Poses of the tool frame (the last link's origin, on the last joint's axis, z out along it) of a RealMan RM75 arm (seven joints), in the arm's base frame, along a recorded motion.
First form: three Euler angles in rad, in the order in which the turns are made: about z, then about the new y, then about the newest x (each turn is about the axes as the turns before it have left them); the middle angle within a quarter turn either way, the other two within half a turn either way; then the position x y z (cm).
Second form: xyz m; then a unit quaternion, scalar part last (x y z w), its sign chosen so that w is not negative. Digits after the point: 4 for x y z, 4 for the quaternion.
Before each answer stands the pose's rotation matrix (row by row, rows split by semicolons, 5 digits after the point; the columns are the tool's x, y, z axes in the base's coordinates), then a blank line. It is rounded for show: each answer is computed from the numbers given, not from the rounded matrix.
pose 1, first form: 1.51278, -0.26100, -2.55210, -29.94, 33.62, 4.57
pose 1, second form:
0.05602 0.83814 -0.54257; 0.96451 0.09502 0.24637; 0.25805 -0.53711 -0.80307

-0.2994, 0.3362, 0.0457, -0.6641, -0.6786, 0.1071, 0.2949
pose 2, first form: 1.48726, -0.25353, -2.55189, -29.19, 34.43, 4.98
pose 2, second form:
0.08077 0.83985 -0.53678; 0.96466 0.06965 0.25414; 0.25082 -0.53834 -0.80454

-0.2919, 0.3443, 0.0498, -0.6737, -0.6696, 0.1061, 0.2941
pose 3, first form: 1.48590, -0.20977, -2.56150, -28.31, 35.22, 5.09
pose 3, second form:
0.08294 0.84308 -0.53136; 0.97456 0.04280 0.22002; 0.20823 -0.53609 -0.81808

-0.2831, 0.3522, 0.0509, -0.6816, -0.6667, 0.1185, 0.2773
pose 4, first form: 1.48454, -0.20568, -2.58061, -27.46, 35.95, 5.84
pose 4, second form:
0.08433 0.85295 -0.51514; 0.97528 0.03531 0.21812; 0.20423 -0.52080 -0.82889

-0.2746, 0.3595, 0.0584, -0.6852, -0.6671, 0.1134, 0.2696
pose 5, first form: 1.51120, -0.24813, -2.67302, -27.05, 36.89, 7.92
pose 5, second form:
0.05774 0.89724 -0.43776; 0.96765 0.05757 0.24563; 0.24559 -0.43778 -0.86489

-0.2705, 0.3689, 0.0792, -0.6828, -0.6828, 0.0704, 0.2502
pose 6, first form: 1.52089, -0.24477, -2.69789, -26.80, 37.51, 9.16
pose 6, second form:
0.04840 0.90723 -0.41783; 0.96899 0.05885 0.24001; 0.24233 -0.41649 -0.87625

-0.2680, 0.3751, 0.0916, -0.6830, -0.6868, 0.0642, 0.2403
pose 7, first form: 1.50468, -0.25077, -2.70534, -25.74, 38.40, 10.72
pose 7, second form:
0.06400 0.91129 -0.40676; 0.96661 0.04475 0.25233; 0.24815 -0.40933 -0.87799

-0.2574, 0.3840, 0.1072, -0.6887, -0.6817, 0.0576, 0.2402
